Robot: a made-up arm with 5 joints.
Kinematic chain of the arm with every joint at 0, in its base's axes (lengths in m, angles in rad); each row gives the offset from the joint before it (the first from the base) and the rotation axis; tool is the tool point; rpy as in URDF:
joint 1: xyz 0 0 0.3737 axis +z
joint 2: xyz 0 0 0 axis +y
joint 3: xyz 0.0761 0 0.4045 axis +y
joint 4: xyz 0.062 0 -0.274 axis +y
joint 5: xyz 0.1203 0 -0.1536 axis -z
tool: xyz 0 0 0 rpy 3.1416 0 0
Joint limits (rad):
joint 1: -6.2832..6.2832
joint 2: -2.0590..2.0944
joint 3: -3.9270..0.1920
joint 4: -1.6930..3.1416
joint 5: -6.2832..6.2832
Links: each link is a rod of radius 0.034 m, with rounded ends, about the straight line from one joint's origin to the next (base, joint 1, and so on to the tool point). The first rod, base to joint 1, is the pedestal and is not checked.
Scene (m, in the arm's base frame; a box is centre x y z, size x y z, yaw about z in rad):
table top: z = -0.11
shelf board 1: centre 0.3 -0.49 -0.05 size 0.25 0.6 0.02 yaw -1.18
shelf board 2: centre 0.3 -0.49 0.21 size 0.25 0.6 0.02 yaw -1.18
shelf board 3: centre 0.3 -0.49 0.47 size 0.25 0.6 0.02 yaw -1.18
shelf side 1: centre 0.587 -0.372 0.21 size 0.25 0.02 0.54 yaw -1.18
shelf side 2: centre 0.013 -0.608 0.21 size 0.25 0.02 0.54 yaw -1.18
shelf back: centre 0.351 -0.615 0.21 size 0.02 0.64 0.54 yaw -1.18
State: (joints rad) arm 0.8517 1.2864 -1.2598 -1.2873 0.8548
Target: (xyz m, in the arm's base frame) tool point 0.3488 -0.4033 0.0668
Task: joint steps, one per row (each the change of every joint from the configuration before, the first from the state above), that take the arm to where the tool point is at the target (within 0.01 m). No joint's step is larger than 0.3 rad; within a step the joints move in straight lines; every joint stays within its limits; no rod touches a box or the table.
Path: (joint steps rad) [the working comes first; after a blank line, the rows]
Joints at the target: -0.8577 1.4536 -0.9705 -1.3528 0.8548
Straight joint move there: touches shelf side 1.

1: -0.2854 0.0985 0.0728 -0.0348 -0.0209
2: -0.2853 0.0986 0.0728 -0.0347 -0.0209
3: -0.2854 0.0985 0.0727 -0.0348 -0.0208
4: -0.2845 -0.0428 0.0237 0.0129 0.0208
5: -0.2844 -0.0428 0.0236 0.0130 0.0209
6: -0.2844 -0.0428 0.0237 0.0129 0.0209

